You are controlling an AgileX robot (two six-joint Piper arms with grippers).
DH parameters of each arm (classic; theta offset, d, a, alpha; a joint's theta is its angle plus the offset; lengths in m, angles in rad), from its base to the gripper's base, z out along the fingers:
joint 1: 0 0.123 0 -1.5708
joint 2: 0.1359 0 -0.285 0
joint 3: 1.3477 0 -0.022 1.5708
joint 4: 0 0.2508 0 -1.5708
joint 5: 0 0 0.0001 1.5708
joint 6: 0 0.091 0 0
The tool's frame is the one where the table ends.
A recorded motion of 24 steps. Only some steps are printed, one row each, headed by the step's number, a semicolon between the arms.
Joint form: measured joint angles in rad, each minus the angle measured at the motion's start. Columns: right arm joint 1, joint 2, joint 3, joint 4, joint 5, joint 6; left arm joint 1, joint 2, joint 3, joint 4, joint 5, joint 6.
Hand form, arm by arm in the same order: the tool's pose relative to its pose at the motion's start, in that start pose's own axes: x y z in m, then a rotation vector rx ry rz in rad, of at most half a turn. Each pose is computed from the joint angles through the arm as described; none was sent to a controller.
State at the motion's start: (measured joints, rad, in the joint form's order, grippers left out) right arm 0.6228 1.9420 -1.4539 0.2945 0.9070 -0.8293; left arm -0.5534 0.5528 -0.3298 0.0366 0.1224 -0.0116
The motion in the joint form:
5: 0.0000 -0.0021 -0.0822 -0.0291 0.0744 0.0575; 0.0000 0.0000 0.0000 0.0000 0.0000 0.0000
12: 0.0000 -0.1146 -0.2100 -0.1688 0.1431 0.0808; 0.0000 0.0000 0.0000 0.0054 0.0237 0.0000
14: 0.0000 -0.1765 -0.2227 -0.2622 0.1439 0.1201; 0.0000 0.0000 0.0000 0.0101 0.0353 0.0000
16: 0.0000 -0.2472 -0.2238 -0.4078 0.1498 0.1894; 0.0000 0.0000 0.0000 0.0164 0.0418 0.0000
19: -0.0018 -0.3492 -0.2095 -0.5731 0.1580 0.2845; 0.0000 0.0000 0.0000 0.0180 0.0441 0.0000
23: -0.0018 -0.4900 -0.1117 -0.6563 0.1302 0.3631; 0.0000 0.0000 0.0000 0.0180 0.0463 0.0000
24: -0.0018 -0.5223 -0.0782 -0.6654 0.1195 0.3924; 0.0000 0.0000 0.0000 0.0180 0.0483 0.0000
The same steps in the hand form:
5: -0.0109 -0.0042 -0.0180 0.0116 0.0025 0.0216; 0.0000 0.0000 0.0000 0.0000 0.0000 0.0000
12: -0.0265 -0.0061 -0.0949 0.1951 -0.0519 -0.0687; 0.0022 0.0001 0.0000 -0.0010 0.0237 0.0054
14: -0.0236 -0.0044 -0.1255 0.3025 -0.0573 -0.0785; 0.0032 0.0002 -0.0001 -0.0018 0.0353 0.0100
16: -0.0147 -0.0028 -0.1582 0.4445 -0.0347 -0.0704; 0.0038 0.0003 -0.0001 -0.0028 0.0418 0.0162
19: 0.0010 0.0041 -0.2009 0.6151 -0.0266 -0.0327; 0.0040 0.0003 -0.0001 -0.0031 0.0441 0.0178
23: 0.0252 0.0238 -0.2314 0.7162 -0.0647 0.0095; 0.0042 0.0003 -0.0001 -0.0031 0.0463 0.0178
24: 0.0315 0.0288 -0.2344 0.7264 -0.0785 0.0312; 0.0044 0.0003 -0.0001 -0.0032 0.0483 0.0178

